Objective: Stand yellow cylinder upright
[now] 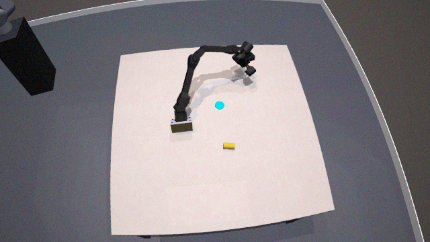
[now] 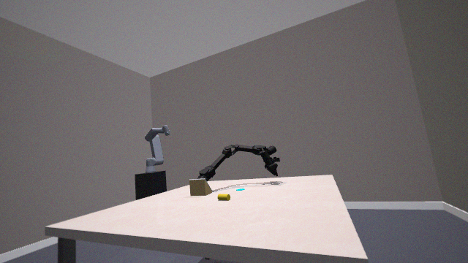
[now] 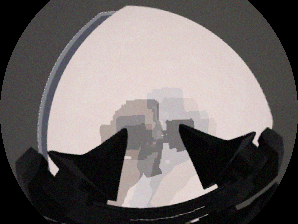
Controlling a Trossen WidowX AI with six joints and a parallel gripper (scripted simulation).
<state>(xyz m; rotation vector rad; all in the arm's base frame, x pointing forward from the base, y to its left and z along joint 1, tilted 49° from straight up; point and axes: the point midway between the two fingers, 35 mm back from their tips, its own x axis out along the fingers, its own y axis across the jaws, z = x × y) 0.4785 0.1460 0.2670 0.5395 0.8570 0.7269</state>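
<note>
My gripper tip is now 250 mm past the yellow cylinder, 500 mm to the left of it and 40 mm above it. Also, from my gripper tip: cyan circle: 240 mm behind, 210 mm to the right, 50 mm below.
</note>
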